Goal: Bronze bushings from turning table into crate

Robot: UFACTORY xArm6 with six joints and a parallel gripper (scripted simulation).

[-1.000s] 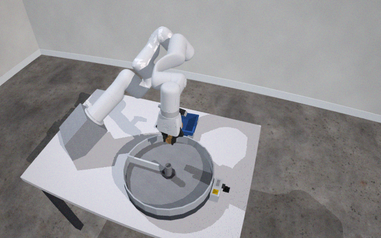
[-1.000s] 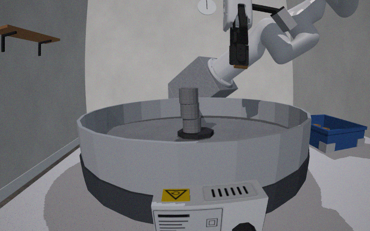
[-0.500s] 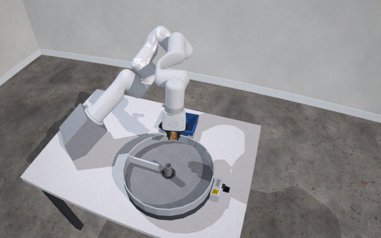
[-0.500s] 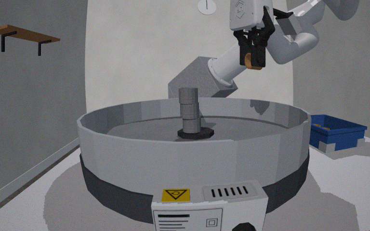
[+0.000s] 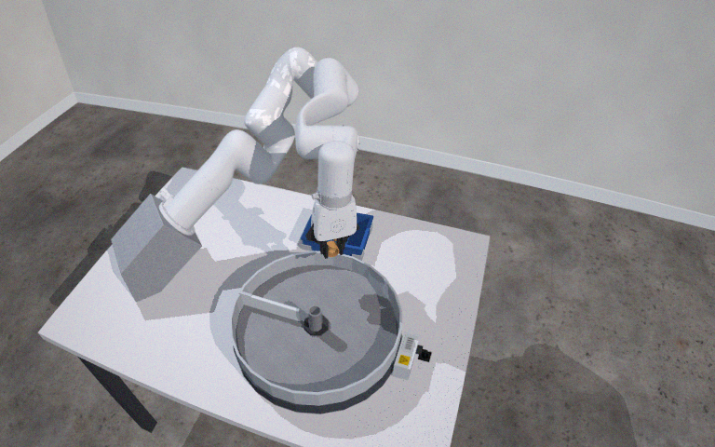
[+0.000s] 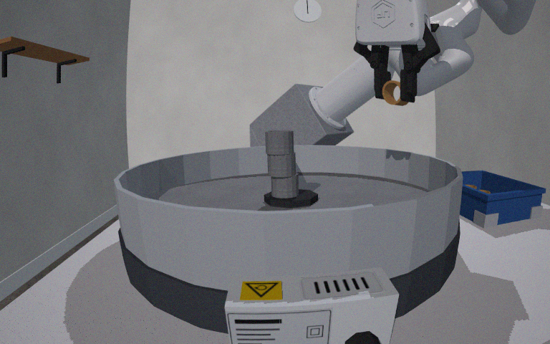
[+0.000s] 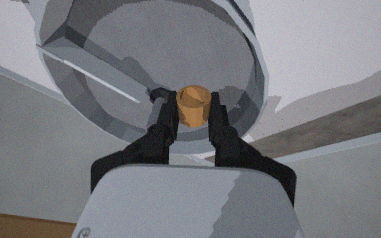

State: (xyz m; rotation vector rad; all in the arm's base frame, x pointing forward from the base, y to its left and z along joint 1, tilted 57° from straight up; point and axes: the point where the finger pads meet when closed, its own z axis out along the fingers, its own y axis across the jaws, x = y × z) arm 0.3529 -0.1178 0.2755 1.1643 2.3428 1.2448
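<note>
My hand is 110 mm past the blue crate, 190 mm to the right of it and 170 mm above it. From my hand the other things lie so: turning table: 40 mm ahead, 140 mm to the right, 140 mm below.
</note>
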